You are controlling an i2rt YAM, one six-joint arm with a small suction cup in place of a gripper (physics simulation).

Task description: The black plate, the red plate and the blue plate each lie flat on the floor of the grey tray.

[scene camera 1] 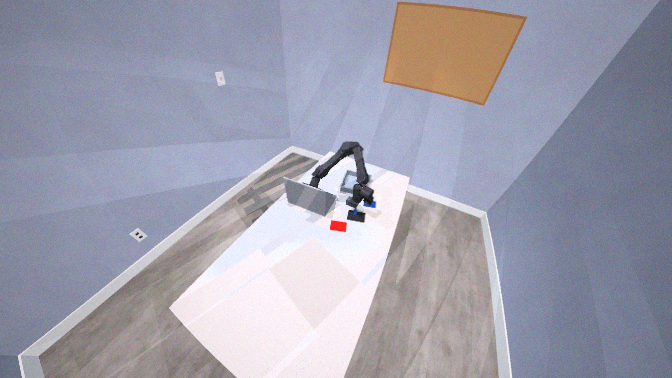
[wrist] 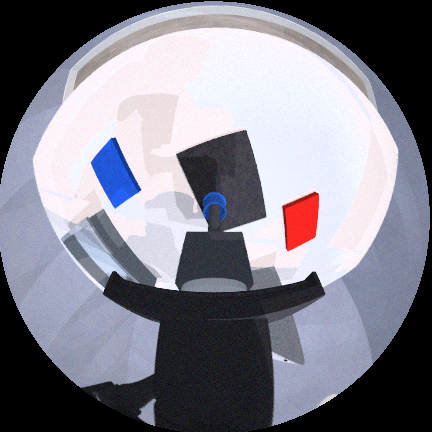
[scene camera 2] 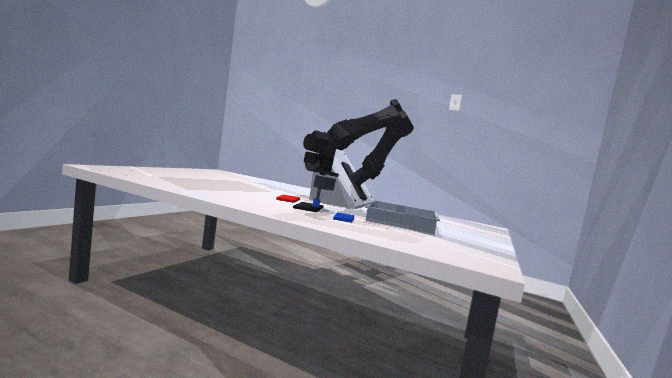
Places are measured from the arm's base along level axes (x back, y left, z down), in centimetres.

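Pixels of known places: end effector, tool point: [scene camera 1: 355, 214] [wrist: 213, 197] [scene camera 2: 315, 208]; arm's base, origin of the base link: [scene camera 2: 353, 181].
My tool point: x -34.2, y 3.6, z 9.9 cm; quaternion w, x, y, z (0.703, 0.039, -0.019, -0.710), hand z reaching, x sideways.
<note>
Ahead of a thing's pixels: the offset from my tool point to its middle. Level surfaces: height alone.
The black plate @(dx -1.8, dy -1.6, dz -0.5 cm) [scene camera 1: 355, 217] [scene camera 2: 304, 205] [wrist: 238, 169] lies flat on the white table @(dz +0.0 cm) [scene camera 1: 244, 319] [scene camera 2: 140, 178]. My suction cup [scene camera 1: 355, 212] [scene camera 2: 316, 203] [wrist: 214, 201] is blue and sits down on the plate's near part, touching it. The red plate @(dx +4.2, dy -16.0, dz -0.6 cm) [scene camera 1: 337, 226] [scene camera 2: 287, 198] [wrist: 300, 220] lies flat on the table to one side of the black plate. The blue plate @(dx -4.7, dy +14.9, dz -0.6 cm) [scene camera 1: 372, 204] [scene camera 2: 343, 216] [wrist: 114, 173] lies on the other side, toward the grey tray @(dx +14.2, dy +28.3, dz -2.5 cm) [scene camera 1: 344, 187] [scene camera 2: 399, 220] [wrist: 120, 252]. No plate shows in the tray.
A grey slanted panel [scene camera 1: 310, 196] [scene camera 2: 345, 187] stands at the arm's base, beside the tray. The table's edge runs close to the blue plate and the tray in scene camera 2.
</note>
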